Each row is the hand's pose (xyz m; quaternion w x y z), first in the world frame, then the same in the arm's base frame.
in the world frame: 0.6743 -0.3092 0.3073 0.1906 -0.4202 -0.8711 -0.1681
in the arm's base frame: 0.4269 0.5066 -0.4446 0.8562 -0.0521 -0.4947 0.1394
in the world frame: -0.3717 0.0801 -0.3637 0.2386 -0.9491 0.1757 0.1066
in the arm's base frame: -0.0149 -0.0439 0.6498 0.1175 -0.5097 -0.0559 0.8505
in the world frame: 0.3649 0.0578 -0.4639 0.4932 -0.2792 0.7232 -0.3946
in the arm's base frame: -0.2940 0.3536 0.0865 0.0557 0.6183 -0.7475 -0.2362
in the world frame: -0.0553 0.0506 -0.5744 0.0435 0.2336 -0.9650 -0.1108
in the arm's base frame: -0.2902 0.0608 0.4076 0.7225 0.3865 -0.4467 -0.3593
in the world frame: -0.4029 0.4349 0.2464 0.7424 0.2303 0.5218 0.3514
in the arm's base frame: 0.5060 0.3854 0.8580 0.0857 -0.3232 -0.8686 -0.3657
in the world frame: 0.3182 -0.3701 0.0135 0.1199 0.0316 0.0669 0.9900
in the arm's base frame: 0.2504 0.1568 -0.1930 0.3113 -0.7256 0.0075 -0.6136
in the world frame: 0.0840 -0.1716 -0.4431 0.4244 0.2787 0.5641 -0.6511
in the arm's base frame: -0.1599 0.0216 0.1478 0.0223 -0.4291 0.8268 -0.3629
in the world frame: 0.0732 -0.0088 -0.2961 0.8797 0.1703 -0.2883 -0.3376
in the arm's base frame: -0.0479 0.1799 0.2507 0.8163 0.0820 0.5673 -0.0714
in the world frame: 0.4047 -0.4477 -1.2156 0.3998 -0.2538 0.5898 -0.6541
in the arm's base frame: -0.9235 -0.2249 -0.2156 0.0676 -0.7590 0.6475 0.0137
